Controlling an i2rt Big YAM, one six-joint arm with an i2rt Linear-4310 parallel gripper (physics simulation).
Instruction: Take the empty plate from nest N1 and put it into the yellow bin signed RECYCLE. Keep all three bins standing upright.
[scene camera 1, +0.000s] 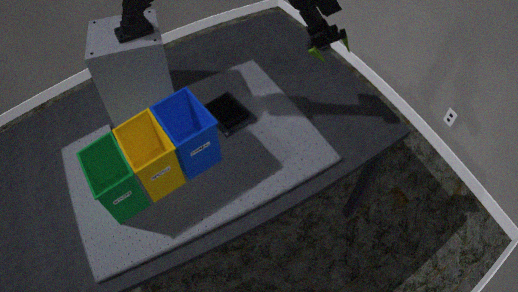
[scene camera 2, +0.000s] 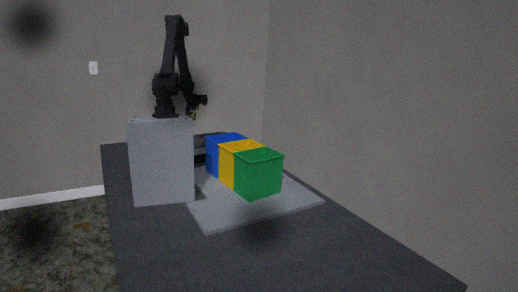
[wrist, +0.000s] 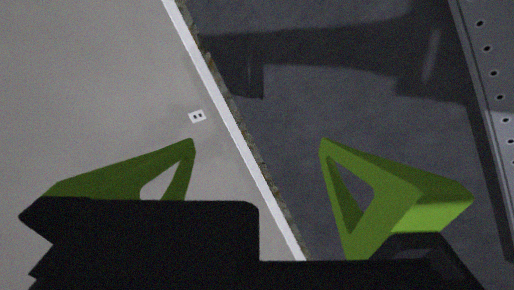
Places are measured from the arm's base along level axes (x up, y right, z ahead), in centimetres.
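Pixels of known places: gripper, fingertip midpoint: (scene camera 1: 336, 56) (scene camera 2: 195, 114) (wrist: 257, 144); arm's base at its link origin: (scene camera 1: 133, 32) (scene camera 2: 165, 117).
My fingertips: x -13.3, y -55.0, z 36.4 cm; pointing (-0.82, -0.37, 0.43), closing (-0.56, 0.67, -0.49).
Note:
Ahead of a thing's pixels: the offset from my fingertips to its middle. Level surfaces: height alone.
A dark square item {dx -16.0, dy +36.0, dz -12.0 cm} (scene camera 1: 229, 113) lies on the perforated board beside the blue bin; it is too dark to tell a plate from its nest, and no N1 mark is readable. The yellow bin {dx -8.9, dy +66.7, dz -4.7 cm} (scene camera 1: 167, 187) (scene camera 2: 226, 167) stands upright between the green bin {dx -8.9, dy +79.9, dz -4.0 cm} (scene camera 1: 129, 204) (scene camera 2: 260, 175) and the blue bin {dx -8.9, dy +53.4, dz -5.5 cm} (scene camera 1: 202, 161) (scene camera 2: 212, 156), both upright. The front signs are blurred. In scene camera 1, the inside of the yellow bin shows no plate. My gripper (scene camera 1: 335, 54) (scene camera 2: 194, 116) (wrist: 257, 144) is open and empty, high above the table and off beyond the board's far right side.
The perforated board {dx -17.9 cm} (scene camera 1: 300, 145) (scene camera 2: 300, 197) (wrist: 502, 107) carries the bins. A tall grey pedestal (scene camera 1: 130, 80) (scene camera 2: 162, 162) holds the arm's base behind the bins. Dark layered shapes show between pedestal and blue bin in scene camera 2. A wall rises beyond the table.

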